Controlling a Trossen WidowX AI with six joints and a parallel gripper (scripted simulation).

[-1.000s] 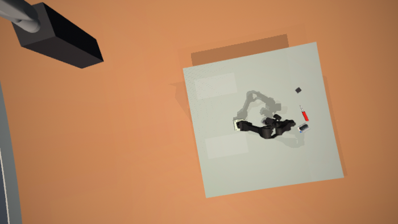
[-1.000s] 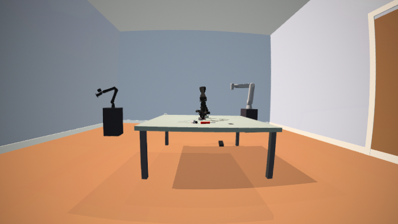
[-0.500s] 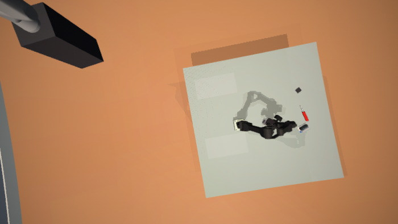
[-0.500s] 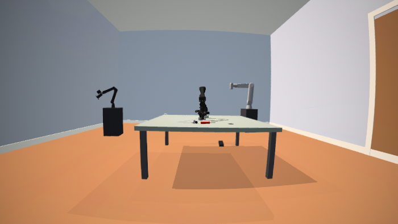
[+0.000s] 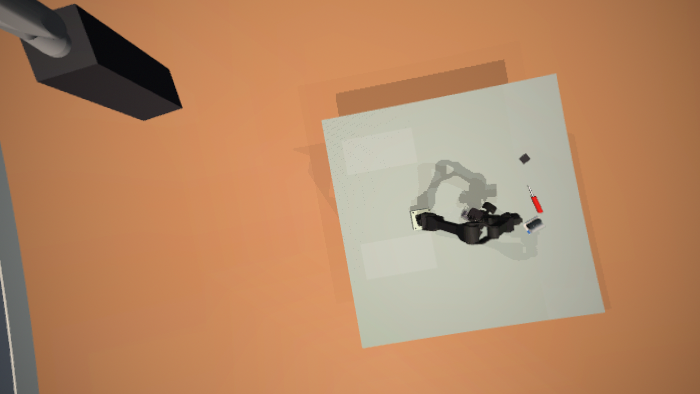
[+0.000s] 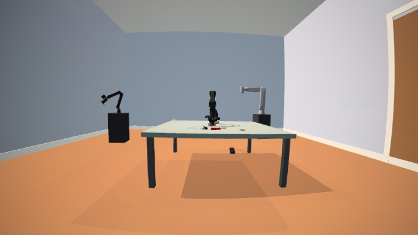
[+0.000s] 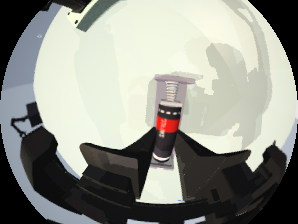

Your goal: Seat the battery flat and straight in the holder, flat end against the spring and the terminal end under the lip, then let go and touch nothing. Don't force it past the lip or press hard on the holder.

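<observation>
My gripper tip is now 1 cm below the battery. Round my gripper tip: small dark square block (37 cm ahead, 22 cm to the left, 1 cm below); red-handled screwdriver (34 cm ahead, 1 cm to the left).
</observation>
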